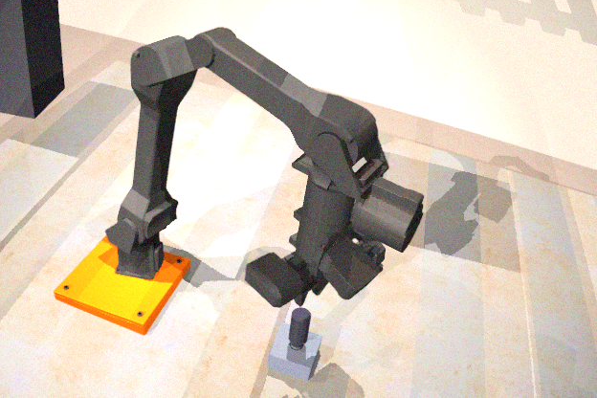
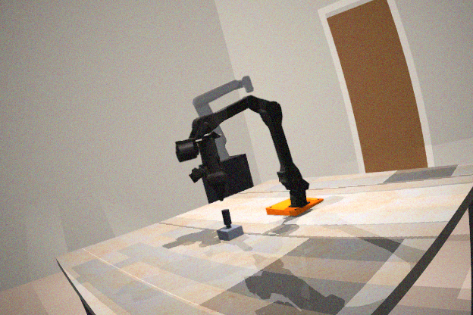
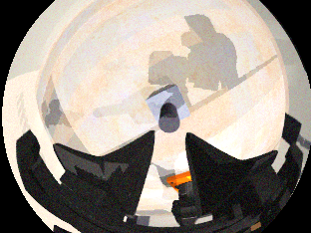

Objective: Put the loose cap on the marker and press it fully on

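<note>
Right now my gripper tip is 6 cm above the marker cap. The rest, counted from my gripper tip: holder block 12 cm below.
</note>
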